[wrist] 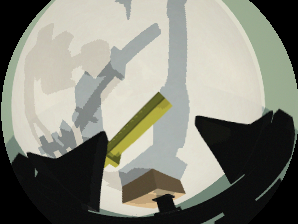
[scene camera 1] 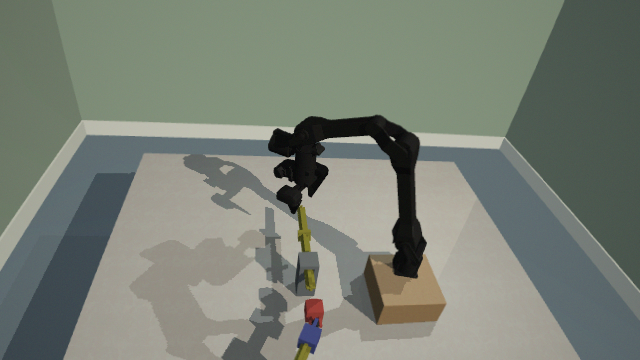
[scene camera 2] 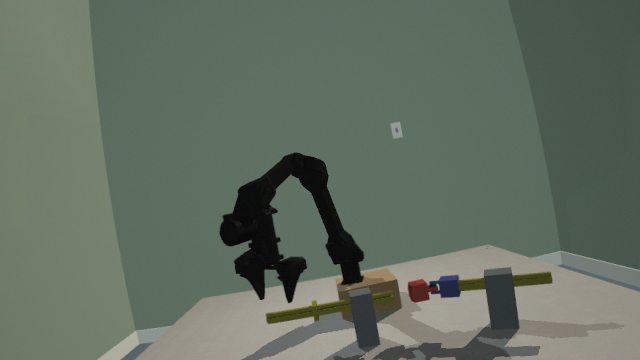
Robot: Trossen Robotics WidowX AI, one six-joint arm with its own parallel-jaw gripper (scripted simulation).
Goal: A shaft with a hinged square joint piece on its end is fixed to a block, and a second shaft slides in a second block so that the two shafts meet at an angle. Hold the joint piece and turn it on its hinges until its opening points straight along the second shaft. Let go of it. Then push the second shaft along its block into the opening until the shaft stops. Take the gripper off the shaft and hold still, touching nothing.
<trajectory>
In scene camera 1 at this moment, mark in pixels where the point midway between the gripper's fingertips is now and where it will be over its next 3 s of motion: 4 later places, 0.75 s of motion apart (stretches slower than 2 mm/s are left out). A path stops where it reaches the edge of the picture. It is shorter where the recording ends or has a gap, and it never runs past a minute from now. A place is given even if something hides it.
My gripper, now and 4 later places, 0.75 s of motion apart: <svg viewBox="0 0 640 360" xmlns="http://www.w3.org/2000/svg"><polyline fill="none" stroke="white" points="301,204 301,213 301,219 301,222 301,224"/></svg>
</trajectory>
